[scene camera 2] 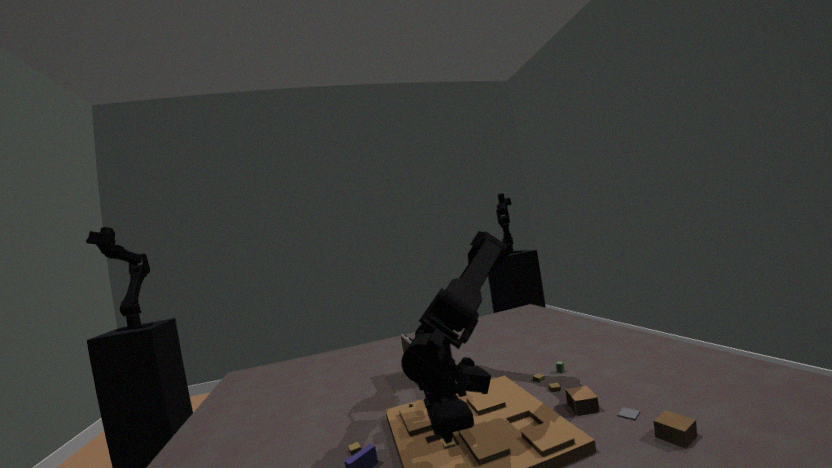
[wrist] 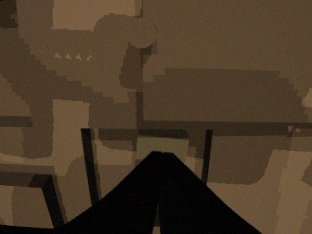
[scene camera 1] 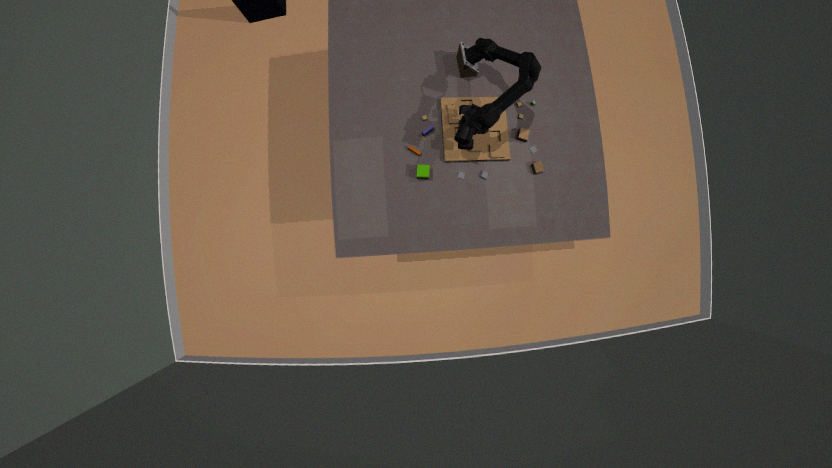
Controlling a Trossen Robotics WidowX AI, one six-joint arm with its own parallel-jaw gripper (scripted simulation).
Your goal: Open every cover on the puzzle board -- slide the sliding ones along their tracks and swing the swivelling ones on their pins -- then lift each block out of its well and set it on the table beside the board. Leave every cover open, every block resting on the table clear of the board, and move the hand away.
Labels:
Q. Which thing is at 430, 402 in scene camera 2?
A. My gripper.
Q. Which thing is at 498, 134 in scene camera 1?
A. A tan puzzle board.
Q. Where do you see a tan puzzle board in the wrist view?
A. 79, 106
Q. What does my gripper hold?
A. Nothing.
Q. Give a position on a tan puzzle board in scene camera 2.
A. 522, 411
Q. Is my gripper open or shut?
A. Shut.

